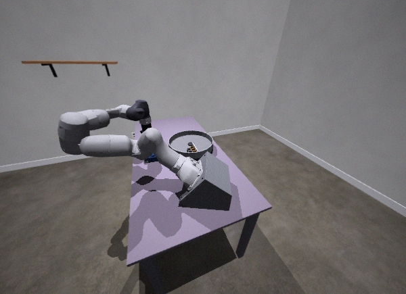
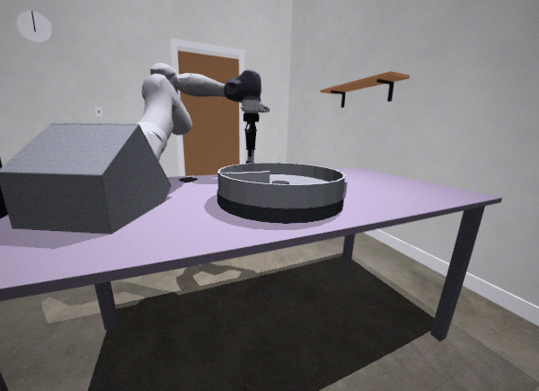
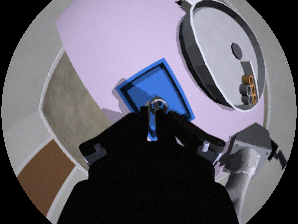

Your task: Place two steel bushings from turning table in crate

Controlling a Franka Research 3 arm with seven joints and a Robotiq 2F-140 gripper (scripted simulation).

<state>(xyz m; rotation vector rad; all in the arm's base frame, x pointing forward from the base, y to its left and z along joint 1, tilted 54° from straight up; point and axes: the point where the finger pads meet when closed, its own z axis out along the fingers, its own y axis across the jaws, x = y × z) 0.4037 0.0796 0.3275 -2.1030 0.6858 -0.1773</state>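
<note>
My gripper is now 1 cm past the blue crate, 1 cm to the left of it and 9 cm above it. From my hand the other things lie so: round grey turning table: 4 cm ahead, 36 cm to the right, 6 cm below.
</note>
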